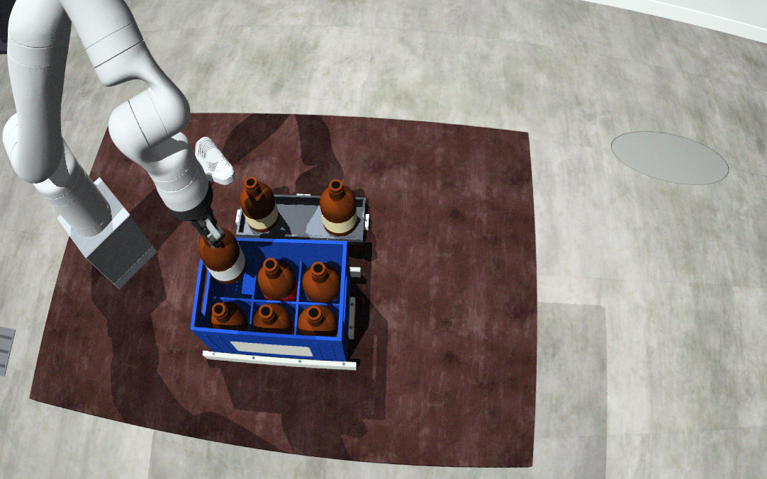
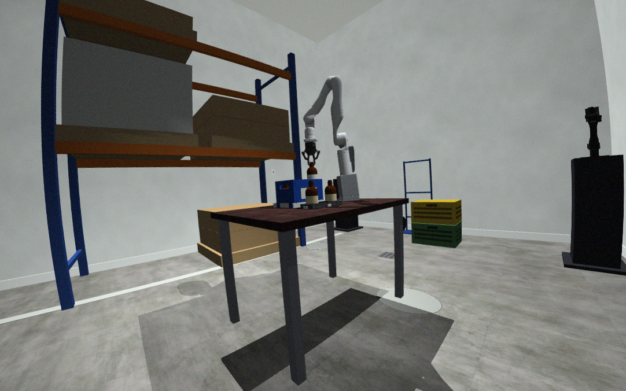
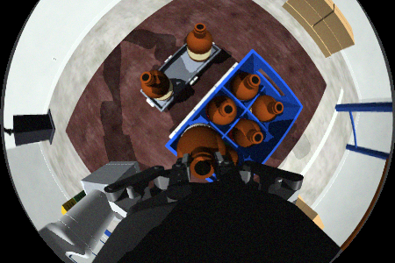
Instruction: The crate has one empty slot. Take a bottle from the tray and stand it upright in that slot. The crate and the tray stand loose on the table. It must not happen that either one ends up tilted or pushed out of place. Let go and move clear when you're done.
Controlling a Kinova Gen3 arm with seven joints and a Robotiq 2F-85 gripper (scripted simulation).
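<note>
My gripper is now 7 cm above the brown bottle. From my hand the other things lie so: grey tray (28 cm below, 19 cm to the left, 9 cm ahead); then crate (21 cm below, 9 cm ahead, 3 cm to the right).
</note>
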